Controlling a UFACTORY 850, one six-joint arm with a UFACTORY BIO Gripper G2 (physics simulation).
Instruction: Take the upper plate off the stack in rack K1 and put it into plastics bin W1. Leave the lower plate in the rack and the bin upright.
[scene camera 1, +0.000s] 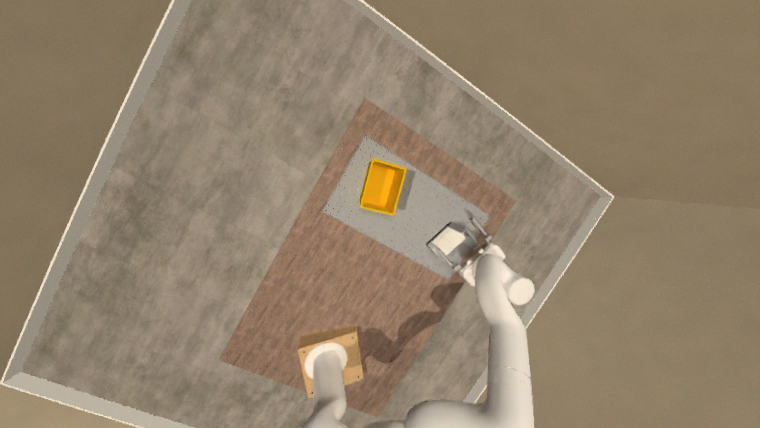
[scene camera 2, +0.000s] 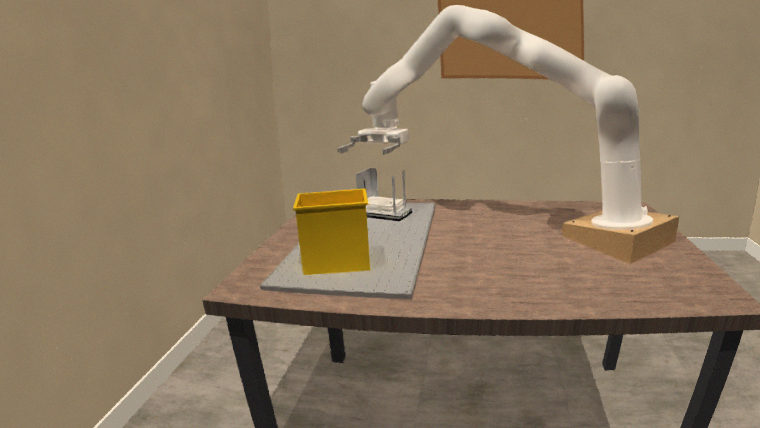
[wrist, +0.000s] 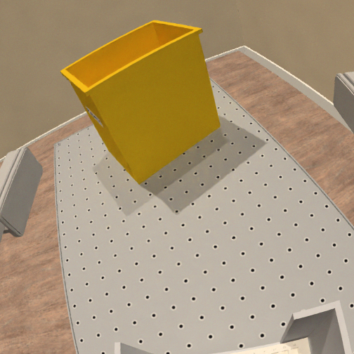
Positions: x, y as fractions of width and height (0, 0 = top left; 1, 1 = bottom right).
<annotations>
plastics bin W1: scene camera 1 0.50, 0.43; scene camera 2 0.44, 0.53; wrist 0.42, 0.27
</annotations>
